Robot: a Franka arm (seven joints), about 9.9 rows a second.
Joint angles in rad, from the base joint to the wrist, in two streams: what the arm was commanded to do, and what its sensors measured. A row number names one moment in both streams.
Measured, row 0:
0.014, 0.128, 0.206, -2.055, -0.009, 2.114, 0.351
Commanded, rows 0 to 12:
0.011, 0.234, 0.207, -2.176, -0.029, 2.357, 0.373
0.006, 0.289, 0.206, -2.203, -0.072, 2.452, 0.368
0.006, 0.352, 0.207, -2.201, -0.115, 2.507, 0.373
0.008, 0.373, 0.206, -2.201, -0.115, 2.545, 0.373
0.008, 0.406, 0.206, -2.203, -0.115, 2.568, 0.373
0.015, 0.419, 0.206, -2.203, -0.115, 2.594, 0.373
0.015, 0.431, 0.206, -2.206, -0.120, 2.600, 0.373
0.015, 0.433, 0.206, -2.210, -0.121, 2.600, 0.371
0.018, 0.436, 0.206, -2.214, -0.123, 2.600, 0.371
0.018, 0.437, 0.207, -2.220, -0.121, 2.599, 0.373
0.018, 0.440, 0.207, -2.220, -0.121, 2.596, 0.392
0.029, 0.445, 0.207, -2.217, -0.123, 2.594, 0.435
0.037, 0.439, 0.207, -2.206, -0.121, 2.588, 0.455
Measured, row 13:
0.024, 0.442, 0.204, -2.196, -0.104, 2.585, 0.398
